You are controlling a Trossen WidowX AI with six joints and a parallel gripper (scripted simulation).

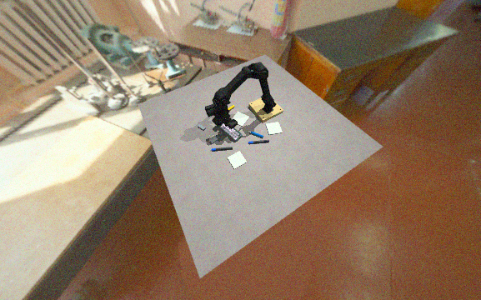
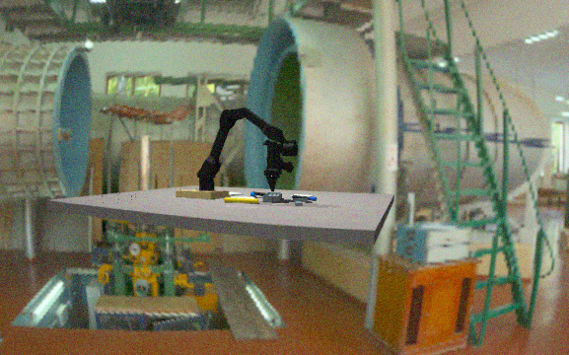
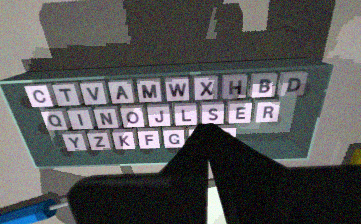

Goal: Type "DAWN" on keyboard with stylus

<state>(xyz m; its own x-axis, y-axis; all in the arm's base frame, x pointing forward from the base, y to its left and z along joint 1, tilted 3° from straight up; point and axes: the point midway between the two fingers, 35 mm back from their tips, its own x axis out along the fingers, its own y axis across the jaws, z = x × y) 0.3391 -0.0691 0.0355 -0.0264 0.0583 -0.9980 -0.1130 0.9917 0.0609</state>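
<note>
Now: the blue stylus 120 mm behind my gripper tip, 150 mm to the left of it and 30 mm below it. From my gripper tip the other things lie so: yellow pencil 100 mm behind, 140 mm to the right, 30 mm below; stylus tip 100 mm behind, 120 mm to the left, 30 mm below; grey block 130 mm ahead, 130 mm to the right, 30 mm below.
</note>
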